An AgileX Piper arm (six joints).
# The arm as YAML. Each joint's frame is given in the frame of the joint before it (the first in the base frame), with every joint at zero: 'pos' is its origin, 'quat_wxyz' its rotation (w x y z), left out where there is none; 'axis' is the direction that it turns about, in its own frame. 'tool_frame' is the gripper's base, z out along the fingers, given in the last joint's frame.
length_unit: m
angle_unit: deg
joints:
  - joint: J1
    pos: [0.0, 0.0, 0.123]
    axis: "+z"
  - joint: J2
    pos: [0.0, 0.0, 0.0]
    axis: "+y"
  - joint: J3
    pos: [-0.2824, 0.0, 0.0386]
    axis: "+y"
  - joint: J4
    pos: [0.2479, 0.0, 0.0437]
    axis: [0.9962, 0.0, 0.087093]
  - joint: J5
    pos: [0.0, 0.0, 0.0]
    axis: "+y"
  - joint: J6
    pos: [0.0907, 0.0, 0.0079]
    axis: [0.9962, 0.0, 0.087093]
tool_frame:
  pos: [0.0, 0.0, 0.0]
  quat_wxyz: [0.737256, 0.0, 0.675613, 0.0]
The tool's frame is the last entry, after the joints.
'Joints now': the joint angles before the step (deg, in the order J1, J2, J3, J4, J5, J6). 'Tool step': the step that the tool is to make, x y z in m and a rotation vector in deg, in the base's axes. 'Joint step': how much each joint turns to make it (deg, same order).
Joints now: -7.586, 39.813, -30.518, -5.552, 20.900, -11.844
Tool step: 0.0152, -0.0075, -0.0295, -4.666, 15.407, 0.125
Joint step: 0.021, 7.817, 0.113, -6.214, 6.784, -0.418
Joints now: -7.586, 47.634, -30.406, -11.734, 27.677, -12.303
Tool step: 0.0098, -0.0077, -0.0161, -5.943, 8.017, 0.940
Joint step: -0.006, 5.263, 0.070, -7.594, 2.000, 0.728
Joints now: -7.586, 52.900, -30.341, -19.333, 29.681, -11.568
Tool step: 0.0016, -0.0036, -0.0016, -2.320, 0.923, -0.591
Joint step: 0.004, 0.867, 0.003, -4.422, 0.239, 2.653
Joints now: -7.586, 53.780, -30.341, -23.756, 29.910, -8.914
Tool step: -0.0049, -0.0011, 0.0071, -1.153, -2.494, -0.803
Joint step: 0.022, -2.159, 0.008, -2.502, 0.007, 2.274
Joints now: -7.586, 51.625, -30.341, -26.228, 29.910, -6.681
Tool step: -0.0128, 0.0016, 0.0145, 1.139, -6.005, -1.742
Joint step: -0.013, -5.198, 0.006, -0.104, -0.006, 2.745
